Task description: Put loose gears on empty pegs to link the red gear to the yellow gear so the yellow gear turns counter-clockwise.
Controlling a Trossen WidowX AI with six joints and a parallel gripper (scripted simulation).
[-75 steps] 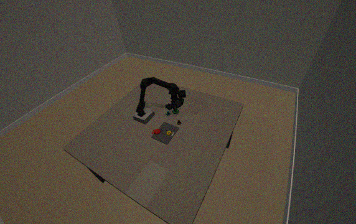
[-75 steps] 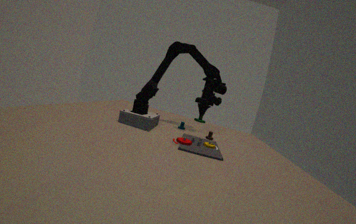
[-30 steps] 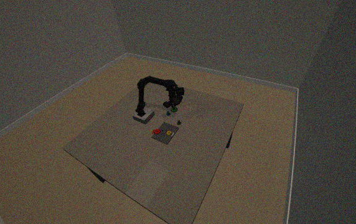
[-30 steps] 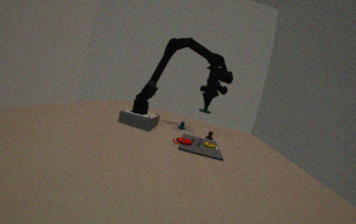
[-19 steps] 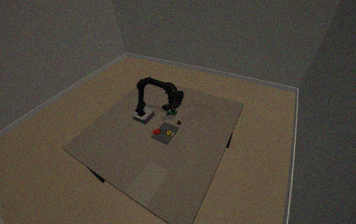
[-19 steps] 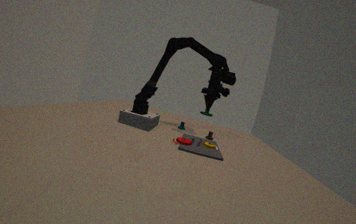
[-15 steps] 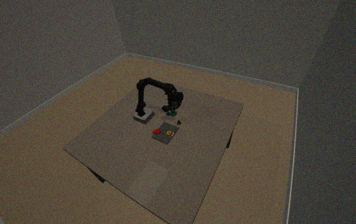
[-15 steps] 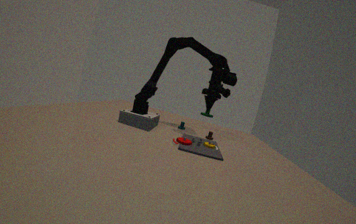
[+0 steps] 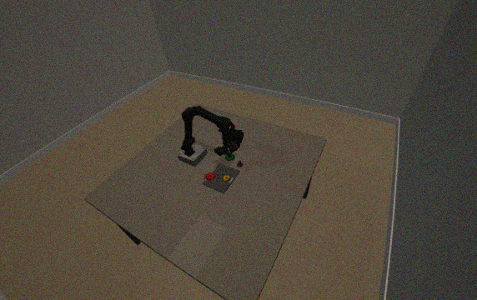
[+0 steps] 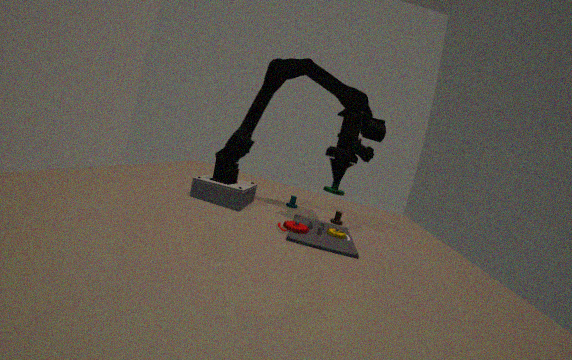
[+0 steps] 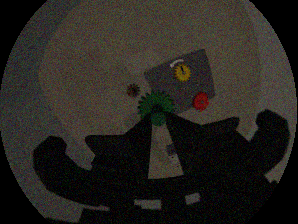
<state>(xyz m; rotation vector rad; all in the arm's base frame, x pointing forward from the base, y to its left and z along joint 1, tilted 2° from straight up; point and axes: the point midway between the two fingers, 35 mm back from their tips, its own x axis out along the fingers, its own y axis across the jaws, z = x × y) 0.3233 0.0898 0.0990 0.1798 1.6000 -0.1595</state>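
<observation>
Right now my gripper tip is 40 mm short of the yellow gear, 100 mm to the left of it and 120 mm above it. The rest, counted from my gripper tip: brown gear: 40 mm ahead, 50 mm to the left, 120 mm below; green gear: 10 mm below; teal gear: 130 mm behind, 90 mm to the left, 120 mm below.
</observation>
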